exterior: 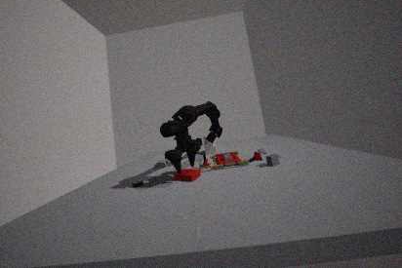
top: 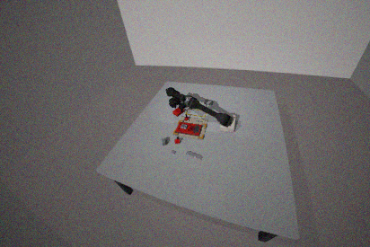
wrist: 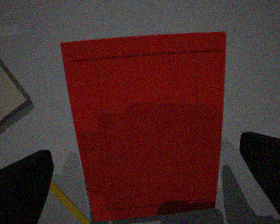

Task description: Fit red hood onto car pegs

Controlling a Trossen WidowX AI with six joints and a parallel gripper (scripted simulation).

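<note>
Now: the red hood 10 mm below my gripper tip. From my gripper tip the other things lie so: jig (150 mm behind, 190 mm to the left, 20 mm below).
</note>
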